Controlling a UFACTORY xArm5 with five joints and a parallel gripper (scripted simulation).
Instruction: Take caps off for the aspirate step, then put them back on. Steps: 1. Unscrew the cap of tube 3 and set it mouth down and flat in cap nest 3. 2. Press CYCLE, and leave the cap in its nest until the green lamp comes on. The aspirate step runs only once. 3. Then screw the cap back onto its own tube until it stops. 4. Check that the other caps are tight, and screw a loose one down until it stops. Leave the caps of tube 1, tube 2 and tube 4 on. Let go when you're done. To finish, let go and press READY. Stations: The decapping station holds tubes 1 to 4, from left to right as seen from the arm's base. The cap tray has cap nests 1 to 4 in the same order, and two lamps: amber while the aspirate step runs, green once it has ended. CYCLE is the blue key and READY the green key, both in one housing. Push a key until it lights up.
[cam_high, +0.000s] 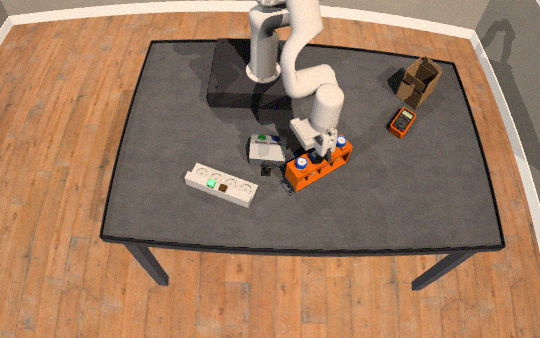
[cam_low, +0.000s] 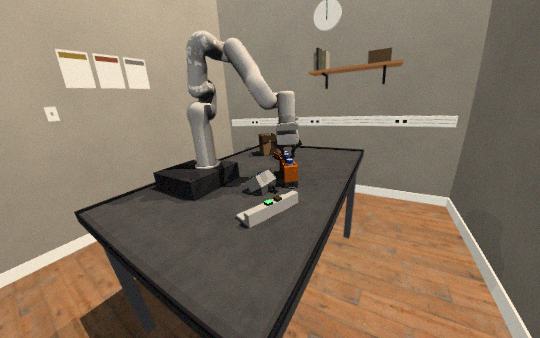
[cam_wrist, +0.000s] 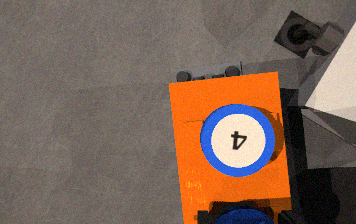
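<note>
The cap 3 lies 10 mm below my hand. Round my hand: cap 2: 30 mm behind, 40 mm to the left, 10 mm below; then cap 4: 30 mm ahead, 40 mm to the right, 10 mm below; then cap 1: 60 mm behind, 80 mm to the left, 10 mm below.
</note>
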